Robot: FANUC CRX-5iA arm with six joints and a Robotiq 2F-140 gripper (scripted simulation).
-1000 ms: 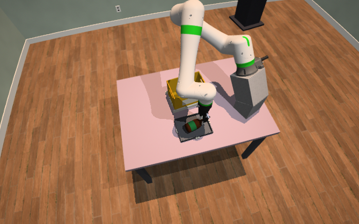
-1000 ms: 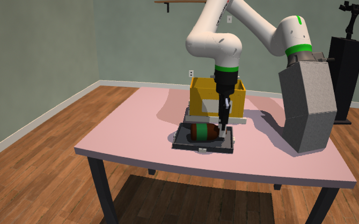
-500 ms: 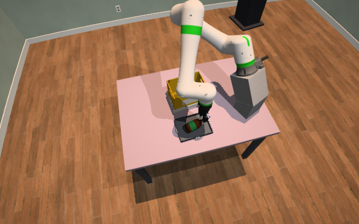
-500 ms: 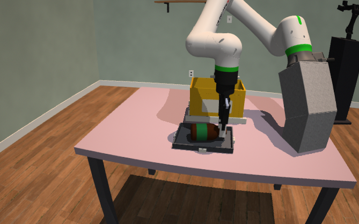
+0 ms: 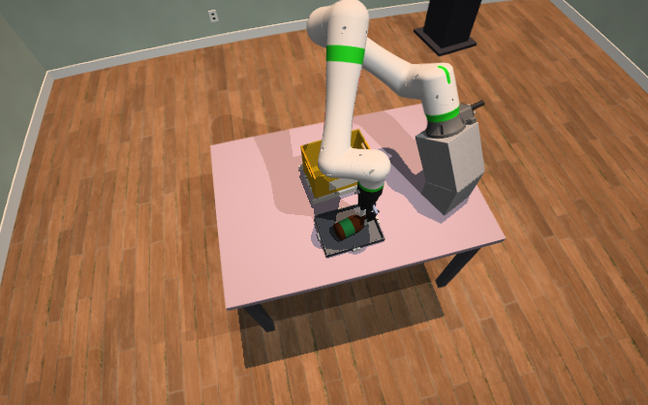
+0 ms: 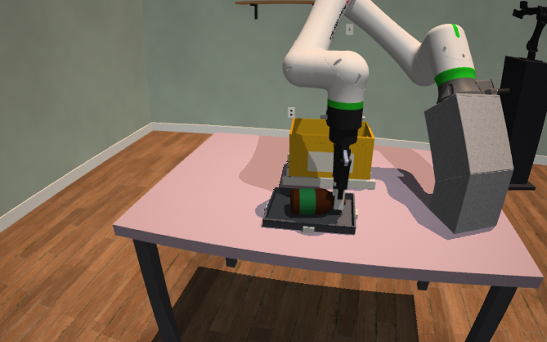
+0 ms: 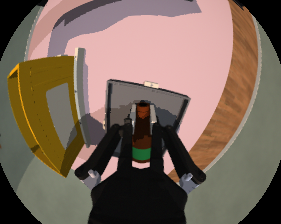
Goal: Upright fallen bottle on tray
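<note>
The bottle lies 60 mm ahead of my hand and 20 mm below it. From my hand the other things lie so: yellow crate: 270 mm to the right, 20 mm above; tray: 70 mm ahead, 50 mm below.
</note>
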